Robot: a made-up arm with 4 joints. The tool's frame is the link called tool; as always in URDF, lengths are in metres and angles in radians. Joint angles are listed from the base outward. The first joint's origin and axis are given. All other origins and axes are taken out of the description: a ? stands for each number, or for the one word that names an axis. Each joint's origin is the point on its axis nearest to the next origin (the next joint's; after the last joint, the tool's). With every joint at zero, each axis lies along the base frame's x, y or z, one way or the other. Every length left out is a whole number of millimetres.
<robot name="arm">
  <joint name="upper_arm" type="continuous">
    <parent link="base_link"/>
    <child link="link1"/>
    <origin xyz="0 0 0.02"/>
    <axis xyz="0 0 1"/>
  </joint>
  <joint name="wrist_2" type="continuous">
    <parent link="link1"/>
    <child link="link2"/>
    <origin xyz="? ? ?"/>
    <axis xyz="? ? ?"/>
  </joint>
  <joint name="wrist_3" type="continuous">
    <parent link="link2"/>
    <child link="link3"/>
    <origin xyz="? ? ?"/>
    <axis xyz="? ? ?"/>
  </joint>
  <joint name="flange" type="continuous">
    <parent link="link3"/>
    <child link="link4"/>
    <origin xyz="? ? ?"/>
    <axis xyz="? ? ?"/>
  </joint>
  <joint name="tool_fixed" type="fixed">
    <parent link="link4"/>
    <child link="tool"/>
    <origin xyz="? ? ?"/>
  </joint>
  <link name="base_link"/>
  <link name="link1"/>
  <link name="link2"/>
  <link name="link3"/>
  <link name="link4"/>
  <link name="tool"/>
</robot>
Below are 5 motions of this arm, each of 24 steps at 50 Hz.
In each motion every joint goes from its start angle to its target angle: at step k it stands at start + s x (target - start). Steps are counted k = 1, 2, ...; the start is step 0. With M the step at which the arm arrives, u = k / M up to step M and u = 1 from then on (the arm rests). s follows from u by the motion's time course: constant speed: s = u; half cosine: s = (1 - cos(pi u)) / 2; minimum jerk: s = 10 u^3 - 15 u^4 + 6 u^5.
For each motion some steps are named. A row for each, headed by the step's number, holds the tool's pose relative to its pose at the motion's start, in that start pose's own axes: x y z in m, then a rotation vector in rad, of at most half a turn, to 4 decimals.
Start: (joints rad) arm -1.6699 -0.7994 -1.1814 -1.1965
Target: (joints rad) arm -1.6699 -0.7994 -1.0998 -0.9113
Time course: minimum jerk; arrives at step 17
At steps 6, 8, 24:
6: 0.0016 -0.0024 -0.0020 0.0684 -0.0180 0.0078
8: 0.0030 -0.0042 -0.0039 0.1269 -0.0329 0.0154
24: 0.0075 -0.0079 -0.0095 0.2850 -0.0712 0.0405

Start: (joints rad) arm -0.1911 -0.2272 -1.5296 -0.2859
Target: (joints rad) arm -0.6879 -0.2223 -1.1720 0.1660
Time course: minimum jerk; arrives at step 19
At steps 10, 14, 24:
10: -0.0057 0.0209 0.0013 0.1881 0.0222 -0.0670
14: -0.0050 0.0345 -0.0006 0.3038 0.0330 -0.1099
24: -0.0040 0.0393 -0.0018 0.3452 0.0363 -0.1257

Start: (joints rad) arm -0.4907 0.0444 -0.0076 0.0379
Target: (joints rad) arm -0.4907 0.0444 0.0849 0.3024
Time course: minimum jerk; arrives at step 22
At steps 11, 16, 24:
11: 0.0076 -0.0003 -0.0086 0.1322 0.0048 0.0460
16: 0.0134 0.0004 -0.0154 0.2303 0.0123 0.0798
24: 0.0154 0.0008 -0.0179 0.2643 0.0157 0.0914

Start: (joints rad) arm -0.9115 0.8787 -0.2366 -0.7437
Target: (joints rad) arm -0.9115 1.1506 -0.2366 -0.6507
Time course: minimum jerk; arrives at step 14
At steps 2, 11, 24:
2: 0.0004 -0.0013 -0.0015 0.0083 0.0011 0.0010
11: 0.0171 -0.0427 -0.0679 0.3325 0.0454 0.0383
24: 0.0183 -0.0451 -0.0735 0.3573 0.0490 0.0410

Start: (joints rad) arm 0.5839 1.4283 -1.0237 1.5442
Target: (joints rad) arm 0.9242 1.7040 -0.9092 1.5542
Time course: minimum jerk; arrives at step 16
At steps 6, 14, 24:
6: 0.0239 -0.0008 -0.0109 -0.0356 0.0441 -0.1128
14: 0.0785 -0.0188 -0.0383 -0.1144 0.1221 -0.4095
24: 0.0796 -0.0194 -0.0389 -0.1160 0.1233 -0.4163

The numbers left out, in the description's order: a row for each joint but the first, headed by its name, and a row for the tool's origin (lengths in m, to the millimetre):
wrist_2: xyz -0.01 0 0, axis 1 0 0
wrist_3: xyz 0 0.1 0.22, axis 0 0 1
flange: xyz 0.12 -0.1 0, axis 1 0 0
tool: xyz 0 -0.06 0.05

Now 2 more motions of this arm.
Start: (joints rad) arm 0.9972 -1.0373 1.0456 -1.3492
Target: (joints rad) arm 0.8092 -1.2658 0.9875 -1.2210
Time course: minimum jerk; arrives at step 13
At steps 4, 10, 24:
4: 0.0130 0.0075 -0.0093 0.0267 0.0366 0.0412
10: 0.0621 0.0474 -0.0512 0.1407 0.1919 0.2156
24: 0.0669 0.0527 -0.0560 0.1536 0.2093 0.2353

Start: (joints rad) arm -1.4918 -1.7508 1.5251 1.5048
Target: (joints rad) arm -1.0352 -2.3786 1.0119 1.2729
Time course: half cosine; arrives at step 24
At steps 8, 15, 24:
8: -0.0012 -0.0110 0.0038 -0.1849 -0.1429 -0.1582
15: -0.0159 -0.0152 0.0100 -0.5403 -0.4151 -0.4252
24: -0.0306 -0.0074 0.0081 -0.8027 -0.6196 -0.6053

